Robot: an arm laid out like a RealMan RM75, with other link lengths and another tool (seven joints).
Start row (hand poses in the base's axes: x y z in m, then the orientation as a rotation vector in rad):
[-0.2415 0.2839 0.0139 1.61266 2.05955 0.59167]
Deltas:
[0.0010 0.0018 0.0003 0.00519 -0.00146 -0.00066]
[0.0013 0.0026 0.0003 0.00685 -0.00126 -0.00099]
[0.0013 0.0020 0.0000 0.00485 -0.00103 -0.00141]
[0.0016 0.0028 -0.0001 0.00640 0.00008 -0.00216]
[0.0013 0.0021 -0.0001 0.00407 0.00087 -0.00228]
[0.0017 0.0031 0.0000 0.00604 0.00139 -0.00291]
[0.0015 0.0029 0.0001 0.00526 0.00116 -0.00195]
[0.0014 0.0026 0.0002 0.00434 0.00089 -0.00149]
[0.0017 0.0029 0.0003 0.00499 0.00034 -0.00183]
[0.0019 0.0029 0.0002 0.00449 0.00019 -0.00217]
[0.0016 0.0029 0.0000 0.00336 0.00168 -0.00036]
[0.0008 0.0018 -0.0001 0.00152 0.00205 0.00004]
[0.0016 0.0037 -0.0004 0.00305 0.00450 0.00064]
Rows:
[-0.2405 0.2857 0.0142 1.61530 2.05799 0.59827]
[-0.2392 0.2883 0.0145 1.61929 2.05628 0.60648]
[-0.2379 0.2903 0.0145 1.62269 2.05430 0.61215]
[-0.2363 0.2931 0.0144 1.62834 2.05241 0.61853]
[-0.2350 0.2952 0.0143 1.63329 2.05093 0.62171]
[-0.2333 0.2983 0.0143 1.64026 2.04923 0.62653]
[-0.2318 0.3012 0.0144 1.64575 2.04824 0.63096]
[-0.2304 0.3038 0.0146 1.65013 2.04748 0.63471]
[-0.2287 0.3067 0.0149 1.65483 2.04600 0.63946]
[-0.2268 0.3096 0.0151 1.65947 2.04408 0.64364]
[-0.2252 0.3125 0.0151 1.66277 2.04491 0.64612]
[-0.2244 0.3143 0.0150 1.66491 2.04638 0.64640]
[-0.2228 0.3180 0.0146 1.66895 2.05013 0.64687]

